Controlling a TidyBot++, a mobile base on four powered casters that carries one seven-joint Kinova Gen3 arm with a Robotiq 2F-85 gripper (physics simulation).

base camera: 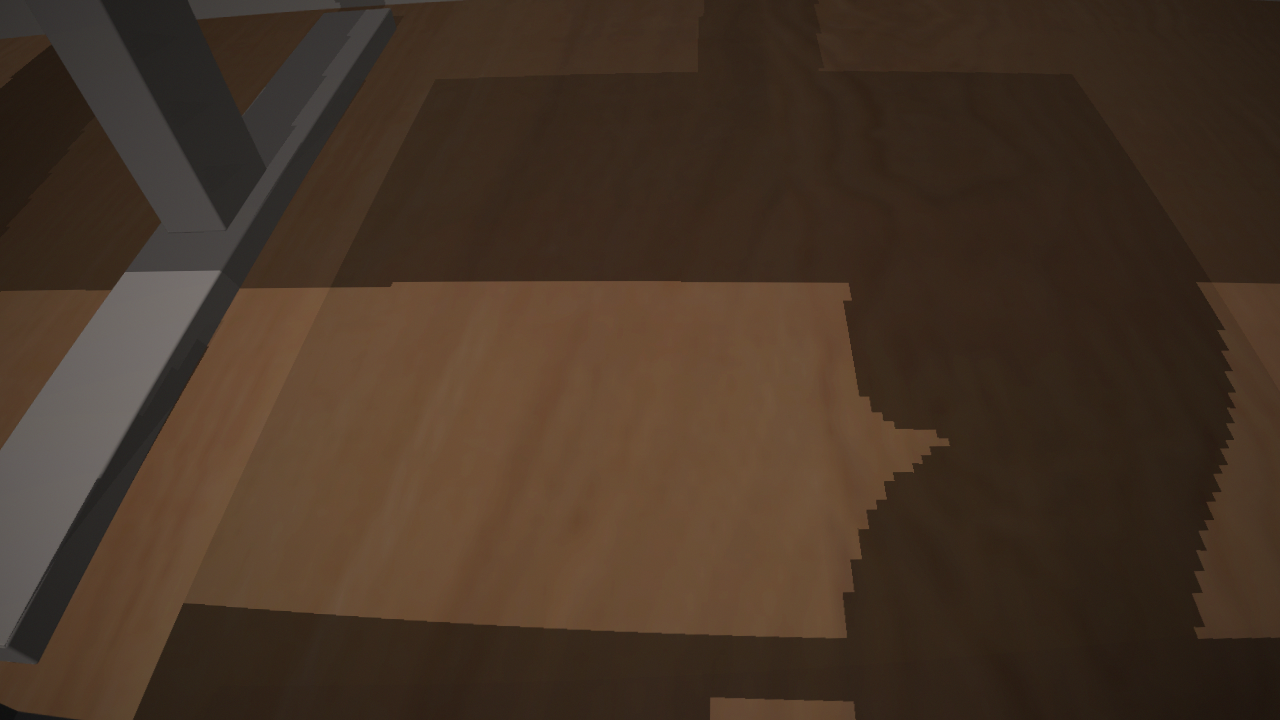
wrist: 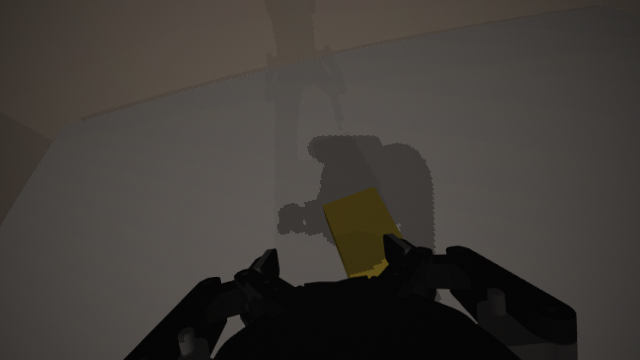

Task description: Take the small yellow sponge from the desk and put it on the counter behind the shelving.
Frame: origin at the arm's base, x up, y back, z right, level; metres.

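Where they show: gripper, between the fingertips: (wrist: 331,253).
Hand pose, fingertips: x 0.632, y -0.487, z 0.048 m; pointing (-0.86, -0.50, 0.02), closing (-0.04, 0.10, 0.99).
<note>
After its pixels a point has its place.
The small yellow sponge (wrist: 357,230) {z 0.079, x 0.598, y -0.508 m} lies on the grey desk top (wrist: 165,200) {z -0.185, x 0.553, y -0.631 m} in the wrist view, turned at a slant, with its near end partly hidden by the gripper. My gripper (wrist: 331,253) {z 0.048, x 0.632, y -0.487 m} is open, its fingers wide apart. The right fingertip overlaps the sponge's right edge in the view, and the left fingertip stands apart from it to the left. I cannot tell how high the fingers are above the desk. The counter and the shelving do not show as such in either view.
In the base view a grey metal leg with a long foot bar (base camera: 107,358) stands at the left on the wooden floor (base camera: 572,447) {z -0.079, x -0.397, y -0.339 m}. Dark shadows lie across the floor. In the wrist view the desk's far edge runs across the top, with a brown wall or floor surface beyond.
</note>
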